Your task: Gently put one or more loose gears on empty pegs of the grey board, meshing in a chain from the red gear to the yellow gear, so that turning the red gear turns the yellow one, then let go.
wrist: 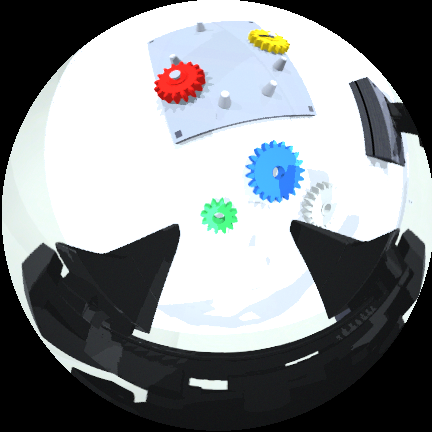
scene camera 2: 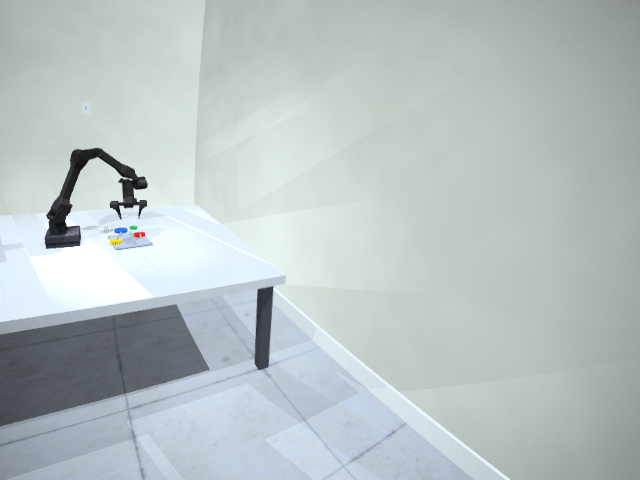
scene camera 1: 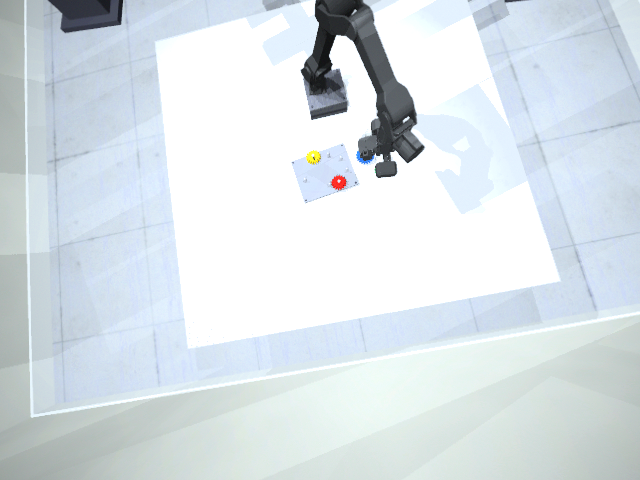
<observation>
My gripper (scene camera 1: 379, 160) is open, with nothing in its grasp. Also in view: a green gear (wrist: 226, 220). A blue gear (wrist: 273, 154) and a white gear (wrist: 322, 203) rest on the table.
My gripper is seen too in the wrist view (wrist: 236, 227).
</observation>
